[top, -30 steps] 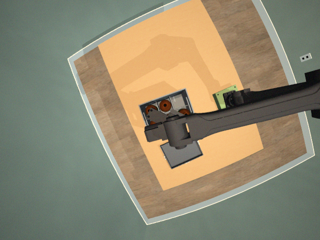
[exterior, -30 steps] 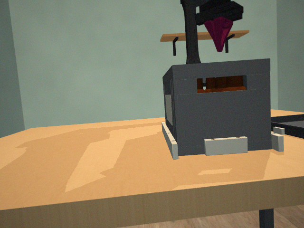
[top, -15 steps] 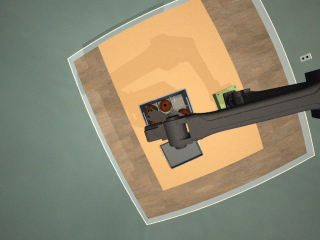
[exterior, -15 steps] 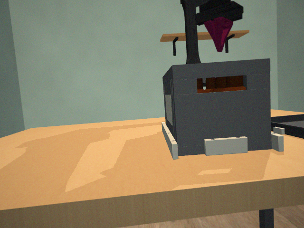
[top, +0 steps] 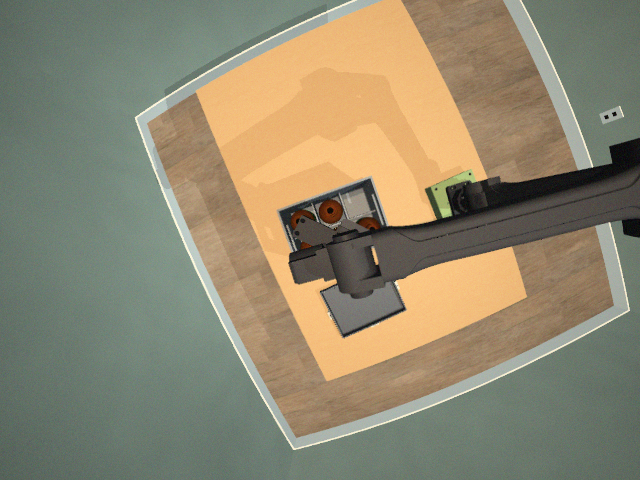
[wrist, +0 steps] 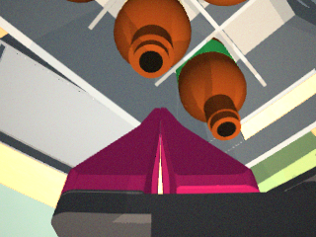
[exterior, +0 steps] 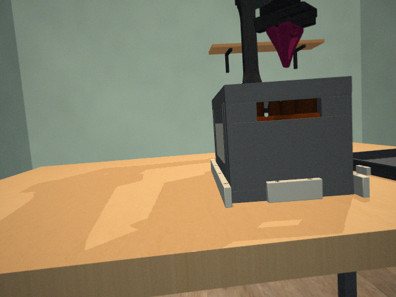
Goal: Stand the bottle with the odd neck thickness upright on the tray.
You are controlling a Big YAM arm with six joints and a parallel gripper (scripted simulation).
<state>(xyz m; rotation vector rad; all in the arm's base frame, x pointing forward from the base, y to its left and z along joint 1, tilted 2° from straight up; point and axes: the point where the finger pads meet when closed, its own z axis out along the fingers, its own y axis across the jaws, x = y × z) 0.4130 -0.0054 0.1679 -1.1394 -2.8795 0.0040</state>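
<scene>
Now: the dark grey crate 14 cm below my hand, 5 cm to the right of it and 1 cm ahead of it. The rest, counted from my hand: grey tray: 24 cm to the left, 22 cm below.
</scene>
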